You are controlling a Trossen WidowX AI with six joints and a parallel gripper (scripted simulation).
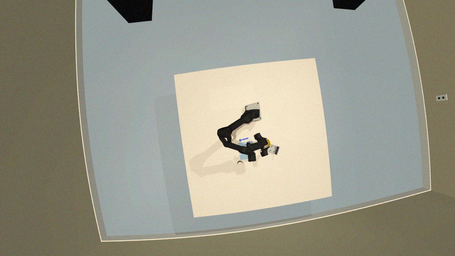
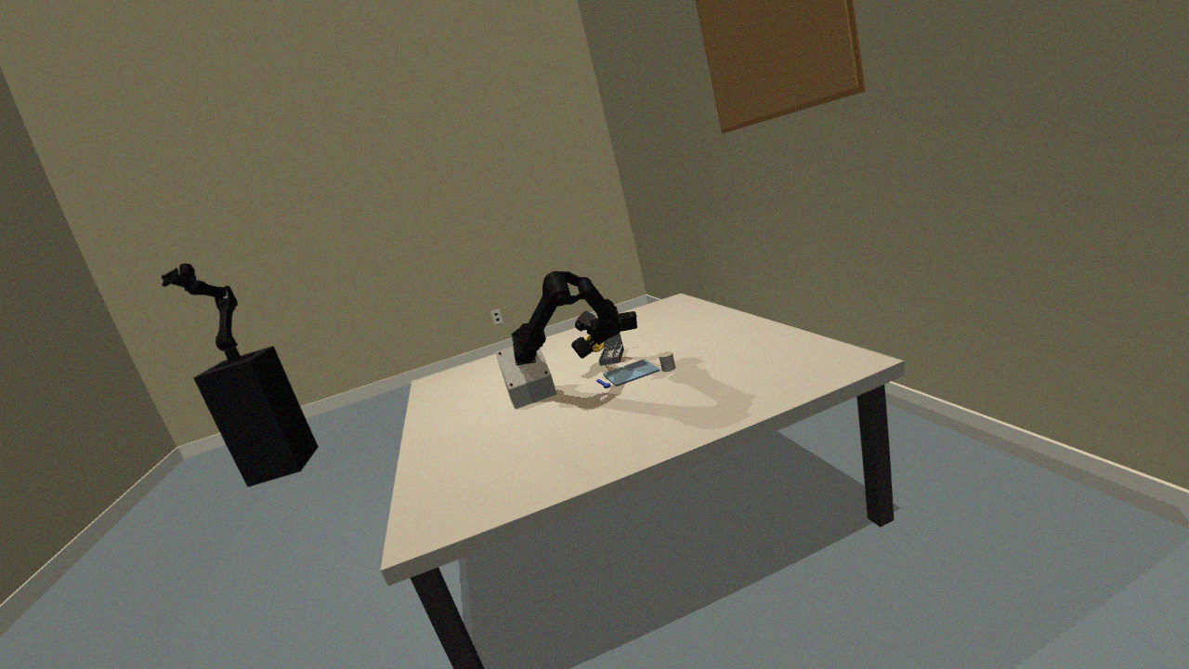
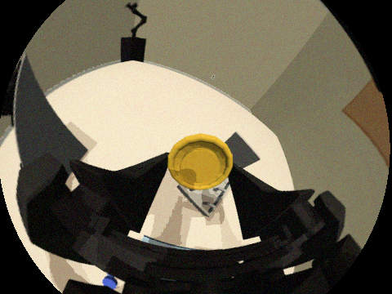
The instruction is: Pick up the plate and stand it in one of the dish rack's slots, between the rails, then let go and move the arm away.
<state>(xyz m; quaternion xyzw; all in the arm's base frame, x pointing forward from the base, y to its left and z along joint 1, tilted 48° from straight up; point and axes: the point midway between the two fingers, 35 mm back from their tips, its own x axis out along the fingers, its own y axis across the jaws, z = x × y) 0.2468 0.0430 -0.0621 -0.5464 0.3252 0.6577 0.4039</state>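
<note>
My gripper tip is 5 cm short of the grey dish rack, 5 cm above it and 3 cm to the right of it. Round my gripper tip: yellow plate 1 cm to the right; light blue mat 17 cm to the right, 8 cm below, 7 cm ahead; blue utensil 20 cm to the right, 7 cm below, 3 cm behind.
</note>
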